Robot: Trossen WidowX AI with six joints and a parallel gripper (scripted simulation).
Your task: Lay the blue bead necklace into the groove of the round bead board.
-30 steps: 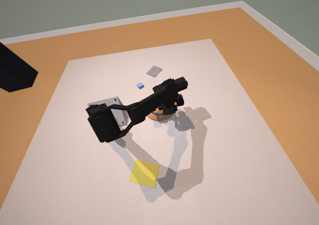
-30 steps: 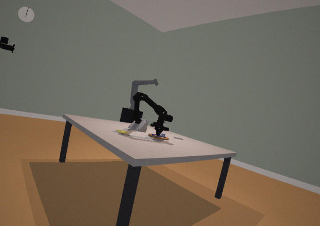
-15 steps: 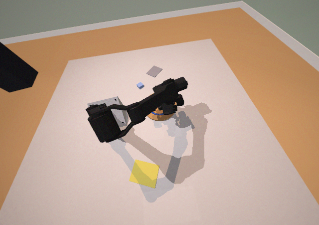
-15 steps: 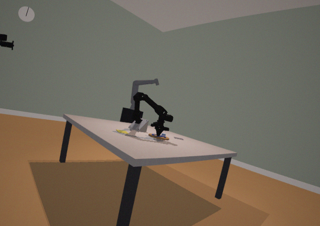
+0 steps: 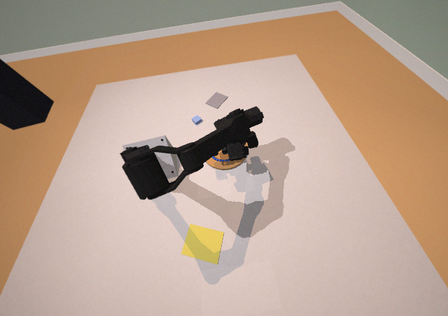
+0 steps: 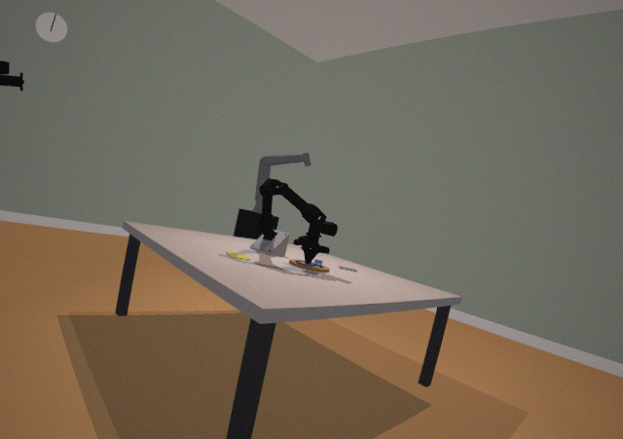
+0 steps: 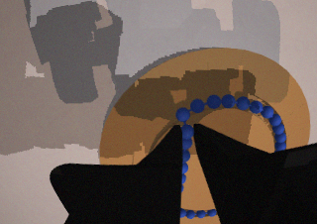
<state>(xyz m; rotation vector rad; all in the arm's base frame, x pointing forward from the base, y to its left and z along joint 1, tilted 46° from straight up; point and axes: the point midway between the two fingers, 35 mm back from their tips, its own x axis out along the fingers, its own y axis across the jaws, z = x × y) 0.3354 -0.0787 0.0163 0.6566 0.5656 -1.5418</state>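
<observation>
The round bead board is 20 mm behind my gripper tip, 50 mm to the left of it and 10 mm below it. From my gripper tip the other things lie so: yellow square patch (180 mm behind, 280 mm to the right, 20 mm below); then flat grey tile (20 mm ahead, 360 mm to the left, 20 mm below); then light blue cube (110 mm behind, 250 mm to the left, 10 mm below).
</observation>
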